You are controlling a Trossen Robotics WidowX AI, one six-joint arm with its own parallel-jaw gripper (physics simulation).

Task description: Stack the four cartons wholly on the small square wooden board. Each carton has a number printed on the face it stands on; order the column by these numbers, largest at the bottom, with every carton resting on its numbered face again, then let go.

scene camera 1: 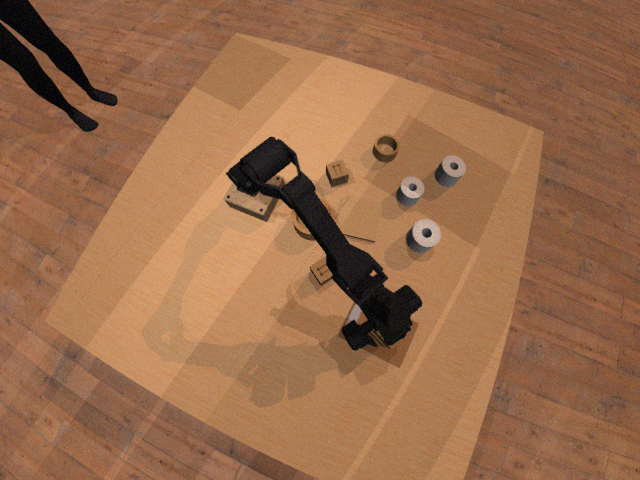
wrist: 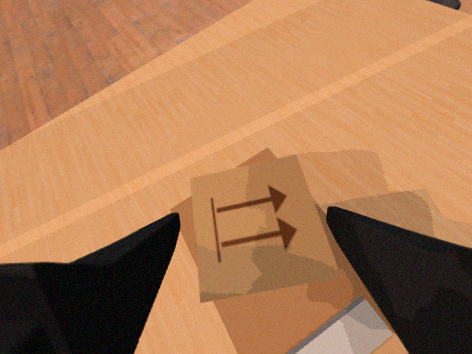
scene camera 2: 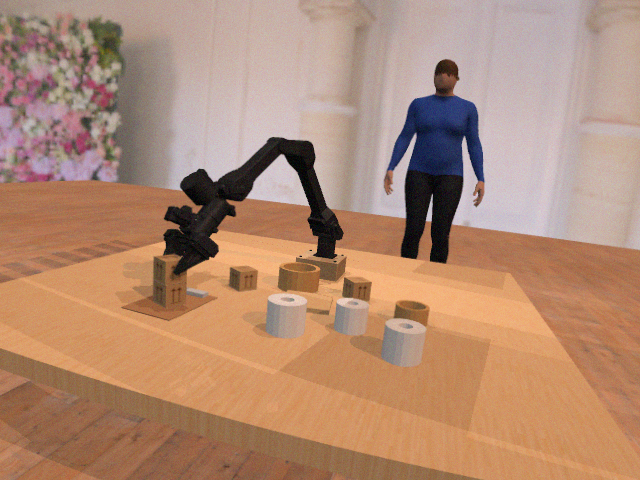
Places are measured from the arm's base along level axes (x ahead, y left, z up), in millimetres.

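Where they show: gripper, fingertip midpoint: (wrist: pixel 253 216) (scene camera 2: pixel 166 271); arm's base at its link origin: (scene camera 1: pixel 250 184) (scene camera 2: pixel 325 255).
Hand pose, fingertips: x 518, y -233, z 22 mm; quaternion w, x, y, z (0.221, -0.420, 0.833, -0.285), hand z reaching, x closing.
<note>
Each offset is from my fingertips to the top centre of the thing. "spot": to the spot under its first point.
Two brown cartons stand stacked on the square wooden board @[dx -20, dy +2, dz -67 mm] (scene camera 1: pixel 404 353) (scene camera 2: pixel 144 308) (wrist: pixel 250 320): the upper carton @[dx -8, dy +3, dz +31 mm] (scene camera 2: pixel 162 269) (wrist: pixel 260 270) rests on the lower carton @[dx -11, dy +1, dz -23 mm] (scene camera 2: pixel 162 294). My gripper (scene camera 2: pixel 173 262) (wrist: pixel 253 216) is open and empty; in the wrist view its fingertips are at either side of the upper carton's top, which shows two arrows. A third carton @[dx -221, dy +88, dz -25 mm] (scene camera 1: pixel 320 271) (scene camera 2: pixel 242 279) stands on the table between board and arm base. A fourth carton @[dx -304, dy +380, dz -25 mm] (scene camera 1: pixel 337 174) (scene camera 2: pixel 356 288) stands farther off, near the rolls. The printed numbers are hidden. In scene camera 1 the arm largely hides the stack.
A pale flat bar @[spot: dx -101, dy +13, dz -67 mm] (scene camera 1: pixel 353 314) (scene camera 2: pixel 197 292) (wrist: pixel 345 330) lies on the board beside the stack. A large wooden ring @[dx -312, dy +214, dz -20 mm] (scene camera 2: pixel 298 277) and a smaller ring @[dx -197, dy +535, dz -37 mm] (scene camera 1: pixel 385 148) (scene camera 2: pixel 411 313) stand nearby. Three white rolls @[dx +18, dy +533, dz -14 mm] (scene camera 1: pixel 449 171) @[dx -78, dy +411, dz -19 mm] (scene camera 1: pixel 410 191) @[dx +0, dy +290, dz -11 mm] (scene camera 1: pixel 423 236) stand apart. A thin panel @[dx -189, dy +278, dz -67 mm] (scene camera 2: pixel 319 303) stands among them.
</note>
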